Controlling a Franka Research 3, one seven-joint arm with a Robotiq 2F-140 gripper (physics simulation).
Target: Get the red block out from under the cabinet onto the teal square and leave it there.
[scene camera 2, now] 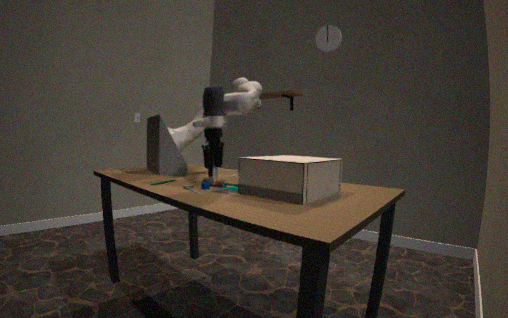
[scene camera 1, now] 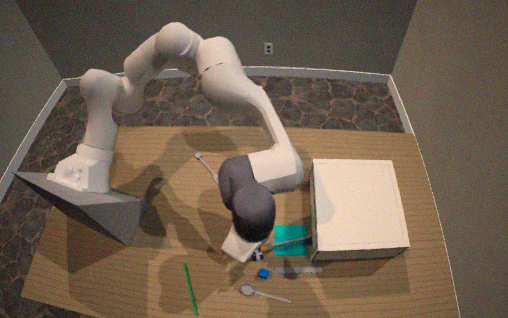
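The red block does not show in either view. The white cabinet (scene camera 1: pixel 357 205) (scene camera 2: pixel 272 176) stands on the right half of the table. The teal square (scene camera 1: pixel 291 232) (scene camera 2: pixel 231 188) lies just left of the cabinet. My gripper (scene camera 1: pixel 257 254) (scene camera 2: pixel 214 179) points down, left of the teal square and low at the table. It is shut on a long thin tool (scene camera 1: pixel 292 241) with an orange-brown handle (scene camera 1: pixel 265 247). The tool's shaft crosses above the teal square, and its far end is hidden at or under the cabinet's left edge. The fingertips are partly hidden by the hand in scene camera 1.
A blue block (scene camera 1: pixel 263 273) (scene camera 2: pixel 205 185) lies near the gripper. A grey flat strip (scene camera 1: pixel 299 270) lies in front of the teal square, and a spoon (scene camera 1: pixel 247 290) nearer the front. A green stick (scene camera 1: pixel 190 289) (scene camera 2: pixel 163 182) lies left. A grey wrench (scene camera 1: pixel 206 165) lies behind, partly under the arm.
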